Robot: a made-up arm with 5 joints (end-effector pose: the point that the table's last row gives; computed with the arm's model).
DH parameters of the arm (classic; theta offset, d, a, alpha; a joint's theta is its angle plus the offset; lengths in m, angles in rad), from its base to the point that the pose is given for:
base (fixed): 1.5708 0.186 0 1.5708
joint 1: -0.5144 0 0.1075 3.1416
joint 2: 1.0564 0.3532 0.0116 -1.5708
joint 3: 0 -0.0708 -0.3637 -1.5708
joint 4: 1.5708 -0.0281 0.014 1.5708
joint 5: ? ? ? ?
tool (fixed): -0.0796 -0.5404 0 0
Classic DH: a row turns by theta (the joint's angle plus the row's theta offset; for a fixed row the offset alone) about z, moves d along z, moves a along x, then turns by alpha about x.
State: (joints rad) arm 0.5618 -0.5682 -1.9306 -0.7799 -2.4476
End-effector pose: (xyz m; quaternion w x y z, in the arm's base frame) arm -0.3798 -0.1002 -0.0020 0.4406 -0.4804 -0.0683 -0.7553
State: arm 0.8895 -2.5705 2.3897 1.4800 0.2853
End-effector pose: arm -0.6079 -0.5402 0.2237 0.3950 -0.2987 0.4727 0.7289
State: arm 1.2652 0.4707 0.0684 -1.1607 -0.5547
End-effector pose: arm -0.3164 -0.2566 0.0302 0.9529 -0.1802 0.0314 0.2418
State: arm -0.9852 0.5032 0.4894 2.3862 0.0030
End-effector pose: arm -0.6631 0.7376 -0.2886 0.8744 0.4209 0.0875 0.2249
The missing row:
joint 5: 1.4912 0 0.0881 3.1416
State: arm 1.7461 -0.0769 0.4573 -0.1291 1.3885
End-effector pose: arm -0.2860 0.2082 0.2603 0.3756 0.6421 0.3693 -0.5570
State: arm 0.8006 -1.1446 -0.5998 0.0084 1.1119
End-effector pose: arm -0.4391 0.2540 0.2904 0.5826 0.5841 0.5600 -0.0754
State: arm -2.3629 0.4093 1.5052 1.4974 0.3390
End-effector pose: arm -0.6643 -0.6480 -0.1236 0.6756 -0.4898 0.2869 0.4704
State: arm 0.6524 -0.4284 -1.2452 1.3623 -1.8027
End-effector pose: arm -0.0415 0.2642 0.8191 0.2366 0.9264 -0.2403 0.1672
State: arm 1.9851 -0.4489 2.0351 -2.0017 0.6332
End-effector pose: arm -0.9275 0.4802 0.2162 0.2764 -0.0526 0.5225 -0.8049
